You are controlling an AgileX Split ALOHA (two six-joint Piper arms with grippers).
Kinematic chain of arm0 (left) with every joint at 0, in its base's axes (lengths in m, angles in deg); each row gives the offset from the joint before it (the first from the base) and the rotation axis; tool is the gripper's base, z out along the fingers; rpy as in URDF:
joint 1: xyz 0 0 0.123 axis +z
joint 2: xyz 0 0 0 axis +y
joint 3: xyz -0.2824 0 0.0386 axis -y
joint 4: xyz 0.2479 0 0.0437 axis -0.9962 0 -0.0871
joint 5: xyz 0 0 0 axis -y
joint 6: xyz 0.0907 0 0.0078 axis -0.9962 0 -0.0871
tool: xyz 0 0 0 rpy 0 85 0
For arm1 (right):
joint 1: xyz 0 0 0.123 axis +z
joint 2: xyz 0 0 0 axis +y
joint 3: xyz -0.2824 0 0.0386 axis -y
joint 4: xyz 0.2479 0 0.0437 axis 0.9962 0 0.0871
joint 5: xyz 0 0 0 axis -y
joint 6: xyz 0.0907 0 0.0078 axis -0.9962 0 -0.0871
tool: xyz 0 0 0 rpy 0 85 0
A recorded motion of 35 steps. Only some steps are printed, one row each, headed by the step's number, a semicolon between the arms.
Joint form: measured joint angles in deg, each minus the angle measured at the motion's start. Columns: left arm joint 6, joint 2, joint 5, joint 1, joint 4, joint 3; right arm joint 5, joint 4, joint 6, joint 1, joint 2, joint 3.
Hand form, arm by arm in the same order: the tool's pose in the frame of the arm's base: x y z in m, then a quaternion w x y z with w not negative. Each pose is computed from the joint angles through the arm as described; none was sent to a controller.
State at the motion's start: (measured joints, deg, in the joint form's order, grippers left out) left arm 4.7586 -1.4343 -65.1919 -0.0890 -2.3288 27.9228; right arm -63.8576 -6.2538 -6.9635 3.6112 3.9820 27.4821
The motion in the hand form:
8: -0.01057 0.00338 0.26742 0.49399 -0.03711 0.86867 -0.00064; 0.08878 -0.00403 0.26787 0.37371 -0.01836 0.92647 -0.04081
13: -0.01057 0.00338 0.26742 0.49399 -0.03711 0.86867 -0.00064; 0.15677 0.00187 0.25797 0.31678 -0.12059 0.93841 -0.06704
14: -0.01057 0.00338 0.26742 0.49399 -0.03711 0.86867 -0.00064; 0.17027 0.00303 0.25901 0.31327 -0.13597 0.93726 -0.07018
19: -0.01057 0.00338 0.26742 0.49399 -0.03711 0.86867 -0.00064; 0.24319 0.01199 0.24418 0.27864 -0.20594 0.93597 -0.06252
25: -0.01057 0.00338 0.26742 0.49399 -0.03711 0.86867 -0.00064; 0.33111 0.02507 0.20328 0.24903 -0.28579 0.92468 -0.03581
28: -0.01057 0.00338 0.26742 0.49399 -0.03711 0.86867 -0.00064; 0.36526 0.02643 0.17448 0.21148 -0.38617 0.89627 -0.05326
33: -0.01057 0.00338 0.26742 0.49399 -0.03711 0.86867 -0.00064; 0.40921 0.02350 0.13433 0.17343 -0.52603 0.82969 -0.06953
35: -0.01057 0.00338 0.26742 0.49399 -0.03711 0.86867 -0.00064; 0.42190 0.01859 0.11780 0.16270 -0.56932 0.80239 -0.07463
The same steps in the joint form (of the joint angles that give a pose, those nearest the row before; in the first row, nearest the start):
8: 0.00 0.00 0.00 0.00 0.00 0.00; 14.73 -1.77 2.79 0.00 26.53 0.71
13: 0.00 0.00 0.00 0.00 0.00 0.00; 24.51 -1.71 13.54 0.00 47.06 5.14
14: 0.00 0.00 0.00 0.00 0.00 0.00; 25.85 -1.63 15.26 0.00 50.55 6.98
19: 0.00 0.00 0.00 0.00 0.00 0.00; 31.48 2.32 25.47 0.00 69.49 16.43
25: 0.00 0.00 0.00 0.00 0.00 0.00; 35.62 11.79 41.90 0.00 91.51 30.17
28: 0.00 0.00 0.00 0.00 0.00 0.00; 34.55 11.14 53.77 -0.07 101.22 37.03
33: 0.00 0.00 0.00 0.00 0.00 0.00; 32.85 11.86 73.33 -0.97 113.66 47.40
35: 0.00 0.00 0.00 0.00 0.00 0.00; 32.85 12.30 80.45 -1.76 117.76 50.52

